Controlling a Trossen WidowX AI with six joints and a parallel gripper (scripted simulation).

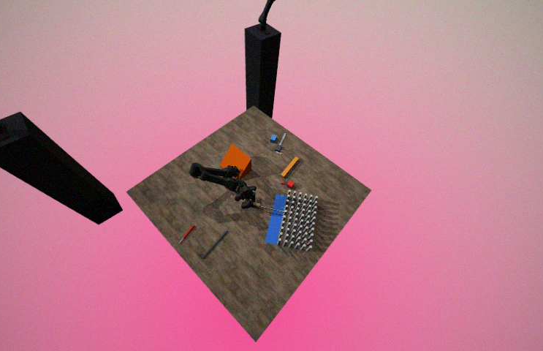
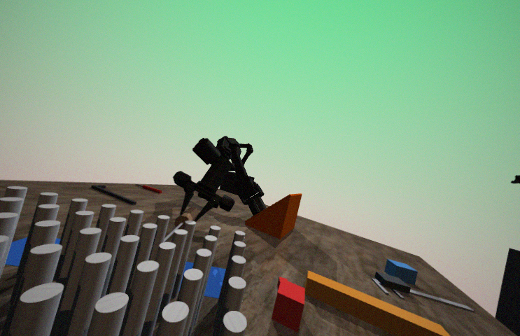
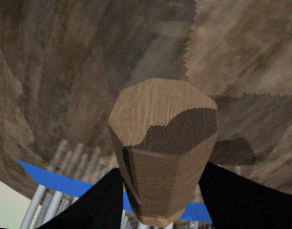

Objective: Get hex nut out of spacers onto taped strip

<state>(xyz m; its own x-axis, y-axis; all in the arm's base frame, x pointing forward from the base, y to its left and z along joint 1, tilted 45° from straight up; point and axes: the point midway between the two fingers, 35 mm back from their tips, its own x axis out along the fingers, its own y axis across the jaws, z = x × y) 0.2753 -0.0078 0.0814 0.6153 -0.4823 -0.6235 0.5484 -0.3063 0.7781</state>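
Now: gripper tip 160 mm short of the blue taped strip, 70 mm to the right of it and 40 mm above it. Round my gripper tip: red cube: 320 mm to the left, 40 mm ahead, 20 mm below; red screwdriver: 490 mm to the right, 120 mm behind, 30 mm below; orange bar: 430 mm to the left, 80 mm behind, 20 mm below.
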